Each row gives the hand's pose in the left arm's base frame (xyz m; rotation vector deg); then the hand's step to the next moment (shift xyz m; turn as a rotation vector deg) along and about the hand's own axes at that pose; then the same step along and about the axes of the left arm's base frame.
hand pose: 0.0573 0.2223 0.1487 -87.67 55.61 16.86
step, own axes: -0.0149 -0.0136 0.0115 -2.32 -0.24 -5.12
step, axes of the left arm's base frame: 0.0044 0.0152 0.0170 -3.01 -3.76 2.92
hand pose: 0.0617 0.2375 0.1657 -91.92 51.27 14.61
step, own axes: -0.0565 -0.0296 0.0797 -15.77 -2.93 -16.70
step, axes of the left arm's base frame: 0.0062 0.0951 0.0365 -13.93 -9.00 16.16
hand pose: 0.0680 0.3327 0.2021 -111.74 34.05 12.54
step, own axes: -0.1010 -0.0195 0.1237 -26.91 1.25 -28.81
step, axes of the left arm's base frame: -0.0638 0.1477 0.0015 -26.91 -17.74 22.73
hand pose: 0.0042 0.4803 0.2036 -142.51 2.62 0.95
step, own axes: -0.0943 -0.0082 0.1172 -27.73 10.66 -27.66
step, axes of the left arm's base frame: -0.0940 0.0805 -0.0859 -28.08 -24.48 16.11
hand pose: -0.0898 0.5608 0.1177 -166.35 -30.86 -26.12
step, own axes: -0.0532 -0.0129 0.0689 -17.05 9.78 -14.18
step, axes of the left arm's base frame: -0.0337 0.0086 -0.0808 -15.31 -17.46 6.94
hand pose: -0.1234 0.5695 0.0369 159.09 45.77 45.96
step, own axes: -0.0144 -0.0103 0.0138 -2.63 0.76 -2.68
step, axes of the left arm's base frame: -0.0077 0.0013 -0.0211 -2.96 -2.06 1.28
